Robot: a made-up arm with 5 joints.
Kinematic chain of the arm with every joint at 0, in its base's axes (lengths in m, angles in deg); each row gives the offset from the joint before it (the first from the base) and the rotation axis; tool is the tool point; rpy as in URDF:
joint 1: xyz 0 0 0.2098 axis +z
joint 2: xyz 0 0 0 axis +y
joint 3: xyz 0.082 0 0.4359 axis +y
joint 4: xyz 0.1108 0 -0.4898 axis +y
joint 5: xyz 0.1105 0 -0.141 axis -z
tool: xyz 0 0 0 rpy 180 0 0
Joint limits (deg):
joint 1: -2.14..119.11
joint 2: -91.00..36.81
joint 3: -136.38..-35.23
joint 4: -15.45..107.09
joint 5: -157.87..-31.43
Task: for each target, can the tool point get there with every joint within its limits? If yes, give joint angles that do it. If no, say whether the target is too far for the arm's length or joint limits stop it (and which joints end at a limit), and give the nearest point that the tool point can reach.
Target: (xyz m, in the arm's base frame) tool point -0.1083 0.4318 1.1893
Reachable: yes | joints 104.08 -7.35 -121.64 24.41 -44.30
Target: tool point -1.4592 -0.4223 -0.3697
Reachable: no: too far | nearest point -1.0073 -0.2915 0.5004 | short by 0.989 m
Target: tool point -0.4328 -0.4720 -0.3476
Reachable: no: joint limits stop it (at a limit: joint 1, joint 2, joint 3) | nearest point -0.1310 0.2353 -0.0732 | short by 0.816 m
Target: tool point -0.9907 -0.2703 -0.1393
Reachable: no: joint limits stop it (at a limit: joint 2, joint 3, joint 4) | nearest point -1.0116 -0.2760 0.5004 | short by 0.640 m
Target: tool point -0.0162 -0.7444 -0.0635
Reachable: no: joint limits stop it (at a limit: joint 2, joint 3, joint 4) | nearest point -0.0228 -1.0484 0.5004 | short by 0.641 m
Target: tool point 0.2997 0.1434 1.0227
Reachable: yes | joints 25.56 -32.36 -95.67 72.35 -84.12
